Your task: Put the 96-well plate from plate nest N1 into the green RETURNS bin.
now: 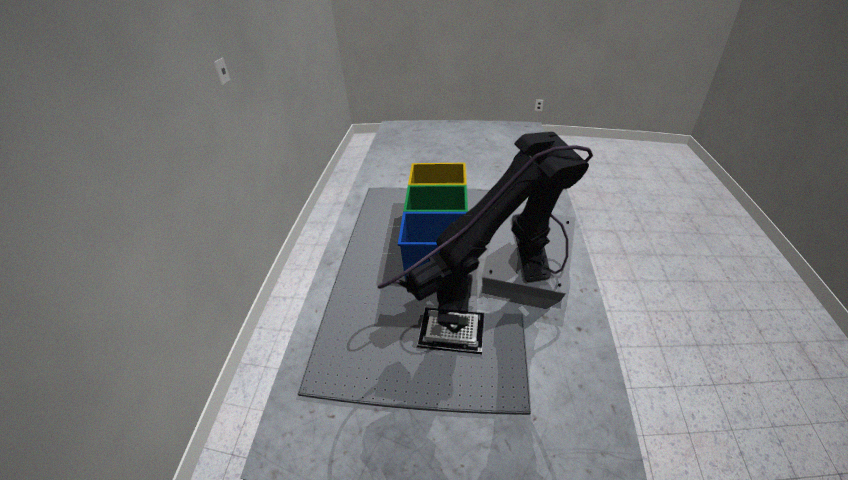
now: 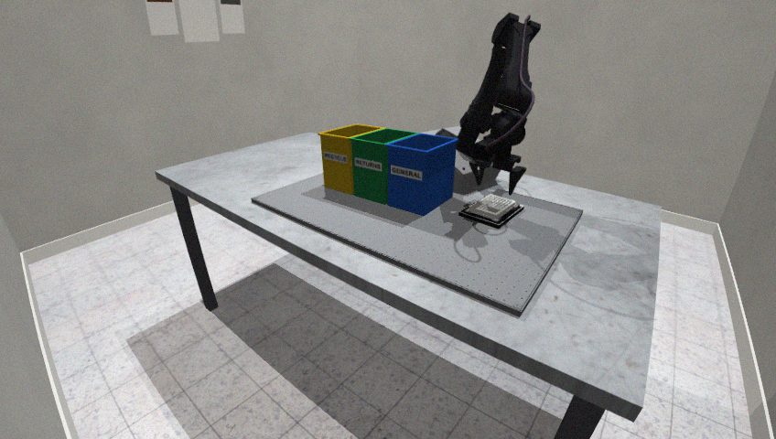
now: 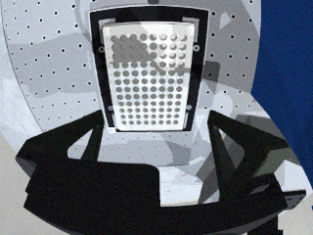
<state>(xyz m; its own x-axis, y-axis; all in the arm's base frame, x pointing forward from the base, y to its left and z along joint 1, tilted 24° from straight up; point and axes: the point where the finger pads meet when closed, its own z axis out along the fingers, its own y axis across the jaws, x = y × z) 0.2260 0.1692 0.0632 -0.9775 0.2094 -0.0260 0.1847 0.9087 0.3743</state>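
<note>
The white 96-well plate lies 5 cm below my hand and 1 cm ahead of it. The rest, counted from my hand: black plate nest N1: 7 cm below, 1 cm ahead; then blue bin: 20 cm to the right, 4 cm ahead, 2 cm above; then green bin: 33 cm to the right, 3 cm ahead, 2 cm above.
</note>
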